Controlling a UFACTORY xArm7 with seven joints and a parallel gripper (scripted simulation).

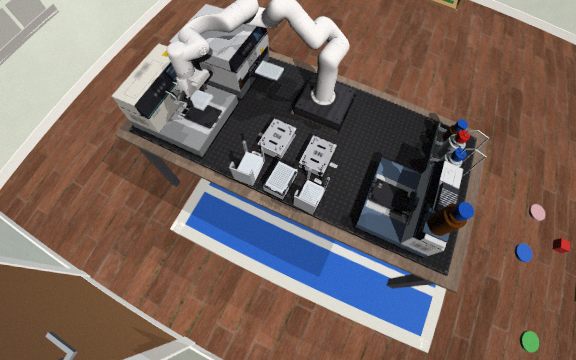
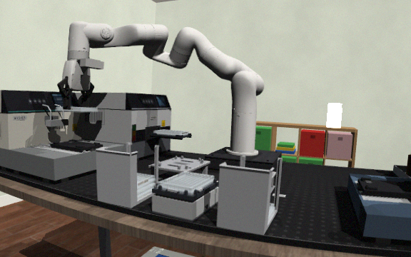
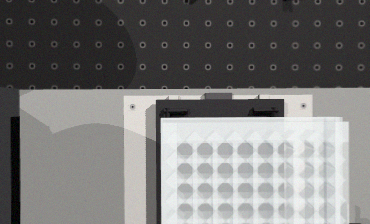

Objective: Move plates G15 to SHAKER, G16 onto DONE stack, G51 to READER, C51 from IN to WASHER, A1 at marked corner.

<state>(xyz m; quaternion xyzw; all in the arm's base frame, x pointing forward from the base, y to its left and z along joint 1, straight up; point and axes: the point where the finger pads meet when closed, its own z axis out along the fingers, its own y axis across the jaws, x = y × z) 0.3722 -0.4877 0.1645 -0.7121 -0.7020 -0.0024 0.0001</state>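
Now: hand 13 cm above the washer nest. Also, from my hand: plate C51: 1 cm below; washer: 25 cm to the right, 12 cm below; DONE label: 32 cm to the left, 22 cm below, 5 cm ahead.
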